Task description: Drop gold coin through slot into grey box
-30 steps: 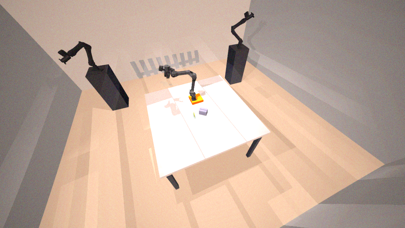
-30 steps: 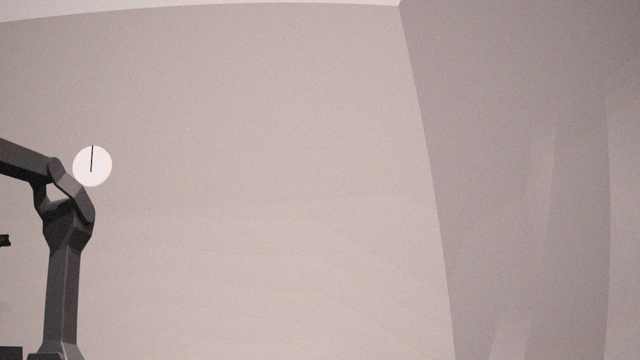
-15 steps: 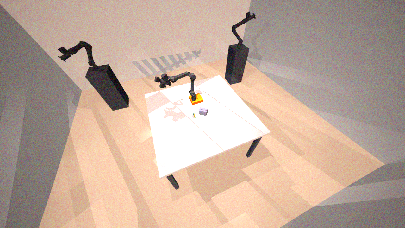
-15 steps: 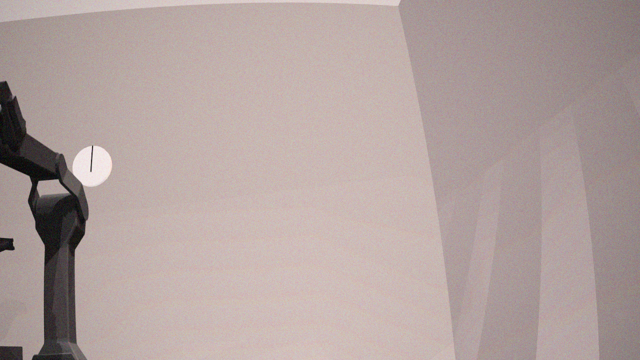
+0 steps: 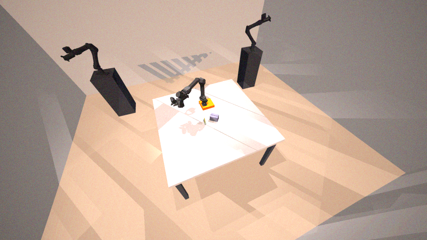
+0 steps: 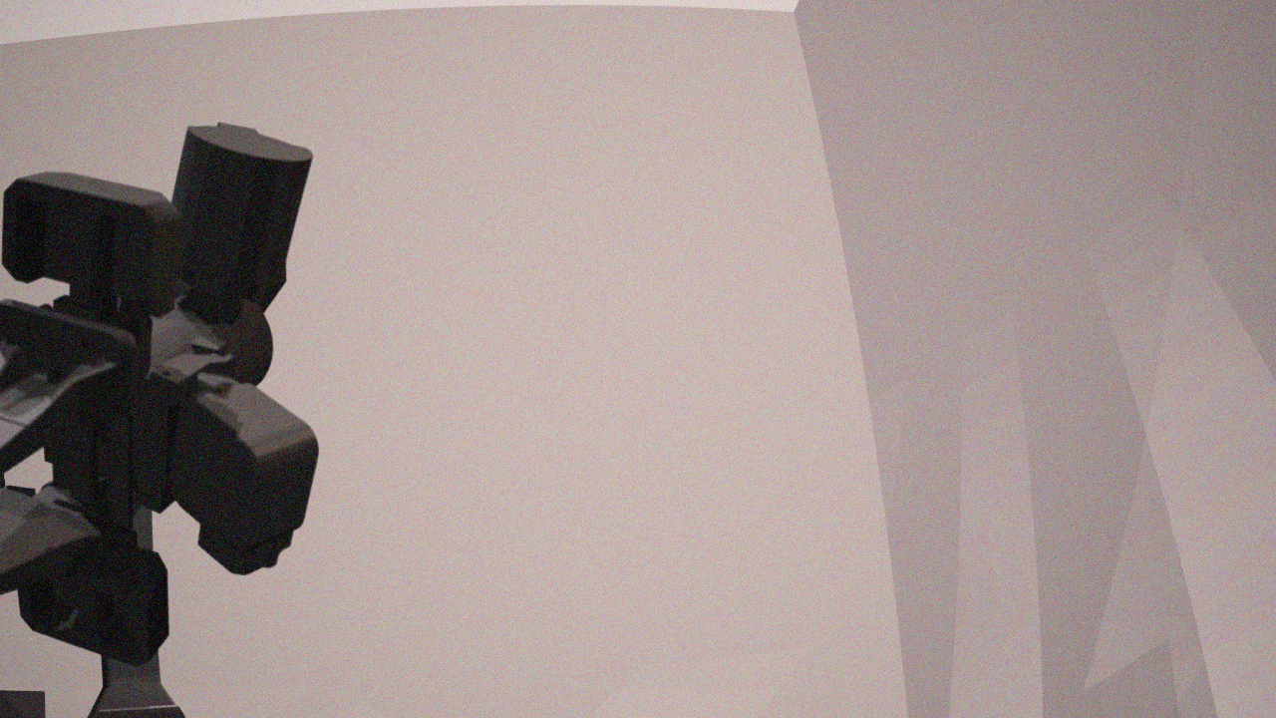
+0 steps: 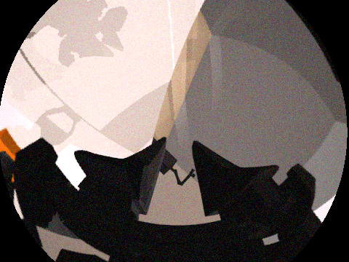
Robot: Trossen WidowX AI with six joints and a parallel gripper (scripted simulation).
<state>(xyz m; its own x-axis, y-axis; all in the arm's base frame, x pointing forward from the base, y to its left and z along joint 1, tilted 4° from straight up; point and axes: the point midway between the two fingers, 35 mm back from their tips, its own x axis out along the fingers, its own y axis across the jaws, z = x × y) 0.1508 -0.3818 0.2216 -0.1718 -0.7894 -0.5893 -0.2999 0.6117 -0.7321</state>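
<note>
The gold coin is 320 mm to the left of my gripper tip, 230 mm below it and 130 mm ahead of it.
</note>
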